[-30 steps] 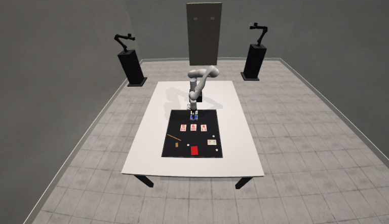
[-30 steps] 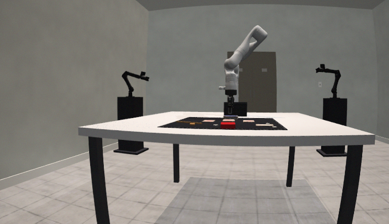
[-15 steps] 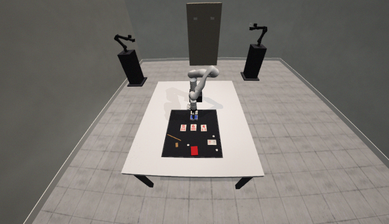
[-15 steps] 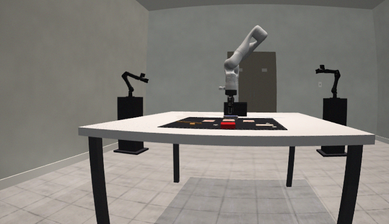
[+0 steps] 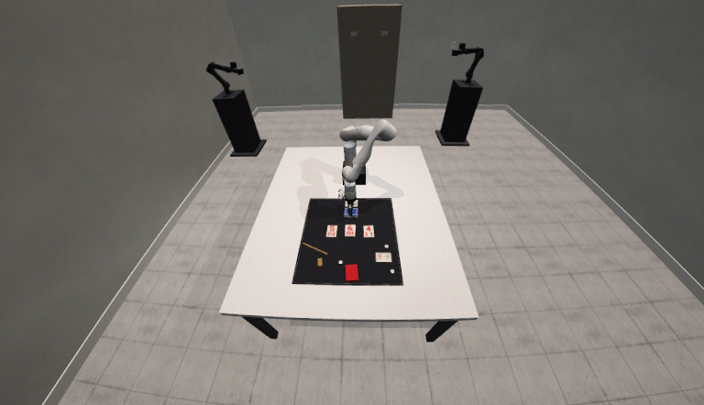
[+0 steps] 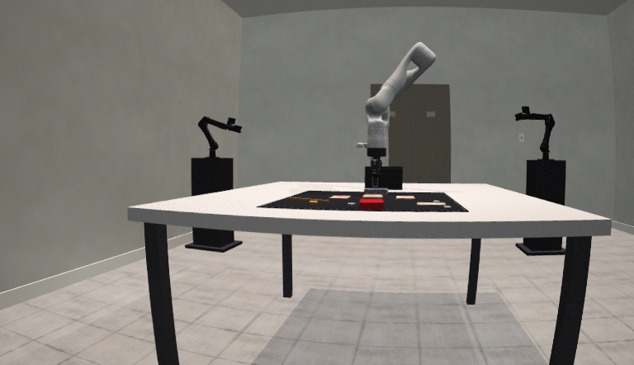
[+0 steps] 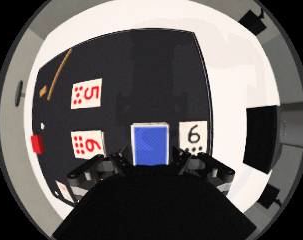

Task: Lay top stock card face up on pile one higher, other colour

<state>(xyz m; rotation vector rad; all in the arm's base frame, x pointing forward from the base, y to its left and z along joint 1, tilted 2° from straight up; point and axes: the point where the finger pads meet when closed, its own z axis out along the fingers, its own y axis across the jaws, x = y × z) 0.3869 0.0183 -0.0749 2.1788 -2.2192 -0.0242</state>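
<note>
My gripper is now 2 cm above the blue-backed card. From my hand the other things lie so: wooden stick (28 cm ahead, 21 cm to the right, 4 cm below); black mat (17 cm ahead, 6 cm below, 1 cm to the right); black 6 card (9 cm behind, 4 cm below).
</note>
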